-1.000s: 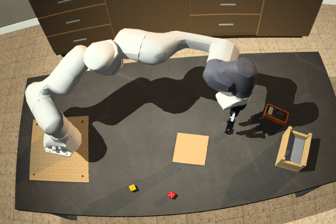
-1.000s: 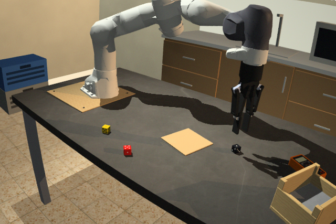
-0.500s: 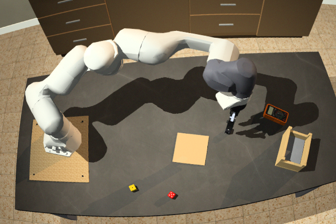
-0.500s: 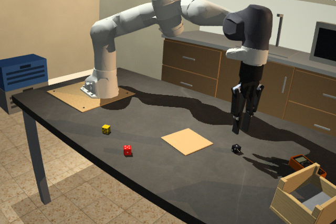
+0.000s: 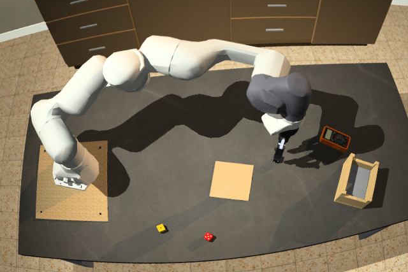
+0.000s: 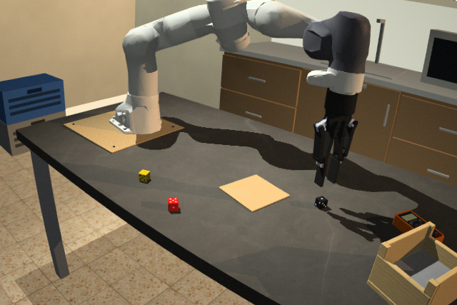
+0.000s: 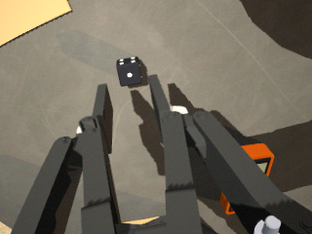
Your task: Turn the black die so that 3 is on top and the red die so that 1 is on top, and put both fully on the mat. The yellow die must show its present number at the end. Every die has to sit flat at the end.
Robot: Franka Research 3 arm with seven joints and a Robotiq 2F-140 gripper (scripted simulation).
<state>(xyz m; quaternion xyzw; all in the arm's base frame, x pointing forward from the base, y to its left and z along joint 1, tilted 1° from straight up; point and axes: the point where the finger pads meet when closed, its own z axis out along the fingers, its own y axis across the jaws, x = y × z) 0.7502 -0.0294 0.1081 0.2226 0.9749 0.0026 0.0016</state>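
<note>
My gripper is now 90 mm above the black die. The rest, counted from my hand: wooden box: 300 mm ahead, 170 mm to the right, 60 mm below; then tan mat: 180 mm behind, 60 mm to the right, 100 mm below; then orange multimeter: 260 mm ahead, 40 mm to the left, 90 mm below.
</note>
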